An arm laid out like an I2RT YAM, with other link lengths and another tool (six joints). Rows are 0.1 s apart.
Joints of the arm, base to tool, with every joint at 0 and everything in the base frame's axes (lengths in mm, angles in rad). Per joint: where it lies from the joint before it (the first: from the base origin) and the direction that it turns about. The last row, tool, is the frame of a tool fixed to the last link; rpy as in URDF.
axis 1: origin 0 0 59.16 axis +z
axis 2: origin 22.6 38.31 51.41 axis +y
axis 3: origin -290.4 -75.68 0 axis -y
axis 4: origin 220.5 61.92 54 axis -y
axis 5: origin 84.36 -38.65 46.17 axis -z
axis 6: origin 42.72 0 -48.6 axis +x
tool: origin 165 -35 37 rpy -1.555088 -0.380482 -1.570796
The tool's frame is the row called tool.
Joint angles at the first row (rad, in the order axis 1, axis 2, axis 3, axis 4, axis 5, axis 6):
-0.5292, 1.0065, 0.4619, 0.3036, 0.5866, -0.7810
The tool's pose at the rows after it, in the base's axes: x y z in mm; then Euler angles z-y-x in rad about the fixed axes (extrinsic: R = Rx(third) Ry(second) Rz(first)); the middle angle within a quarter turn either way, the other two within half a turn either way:
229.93, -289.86, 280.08, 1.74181, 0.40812, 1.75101
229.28, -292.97, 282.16, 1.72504, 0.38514, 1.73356
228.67, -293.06, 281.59, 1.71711, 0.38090, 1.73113
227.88, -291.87, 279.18, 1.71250, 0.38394, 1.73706
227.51, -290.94, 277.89, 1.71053, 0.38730, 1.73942
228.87, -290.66, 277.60, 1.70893, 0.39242, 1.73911
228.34, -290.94, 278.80, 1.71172, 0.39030, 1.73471
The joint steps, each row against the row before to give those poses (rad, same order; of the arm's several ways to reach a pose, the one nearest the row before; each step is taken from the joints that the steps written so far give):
0.0000, 0.0164, -0.0054, 0.0527, 0.0457, -0.0433
0.0001, 0.0193, -0.0036, 0.0378, 0.0258, -0.0321
-0.0001, 0.0009, -0.0049, 0.0078, 0.0045, -0.0101
0.0001, -0.0073, -0.0058, -0.0076, -0.0038, 0.0013
0.0000, -0.0050, -0.0048, -0.0021, -0.0038, 0.0000
-0.0001, 0.0029, -0.0017, 0.0062, -0.0050, -0.0027
-0.0006, -0.0001, -0.0001, 0.0046, 0.0022, -0.0017

